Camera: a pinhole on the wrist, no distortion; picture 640 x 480 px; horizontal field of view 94.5 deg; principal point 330.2 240.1 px. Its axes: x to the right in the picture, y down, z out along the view. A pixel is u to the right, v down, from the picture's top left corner.
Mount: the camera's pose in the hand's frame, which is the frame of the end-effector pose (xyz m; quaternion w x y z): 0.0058 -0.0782 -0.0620 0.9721 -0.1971 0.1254 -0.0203
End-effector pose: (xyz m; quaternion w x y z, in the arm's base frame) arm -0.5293 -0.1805 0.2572 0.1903 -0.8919 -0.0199 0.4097
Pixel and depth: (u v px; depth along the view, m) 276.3 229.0 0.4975
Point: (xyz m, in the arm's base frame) -0.8152 -0.1331 -0.0527
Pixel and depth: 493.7 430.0 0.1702
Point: -0.4653 -0.2186 0.1142
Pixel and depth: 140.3 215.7 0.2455
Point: -0.7357 -0.1408 0.1955
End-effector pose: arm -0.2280 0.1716 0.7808 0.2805 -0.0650 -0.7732 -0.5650
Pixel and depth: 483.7 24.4 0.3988
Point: -0.7041 0.3545 0.6858
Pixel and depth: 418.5 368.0 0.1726
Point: -0.3069 0.2145 0.8633
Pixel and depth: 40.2 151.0 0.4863
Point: -0.1406 0.7400 0.5132
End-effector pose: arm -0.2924 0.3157 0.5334 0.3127 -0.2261 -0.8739 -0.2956
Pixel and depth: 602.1 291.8 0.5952
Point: -0.7836 0.7965 0.8834
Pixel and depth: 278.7 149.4 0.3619
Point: -0.4719 0.5055 0.3439
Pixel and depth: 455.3 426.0 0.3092
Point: -0.3633 0.5791 0.6850
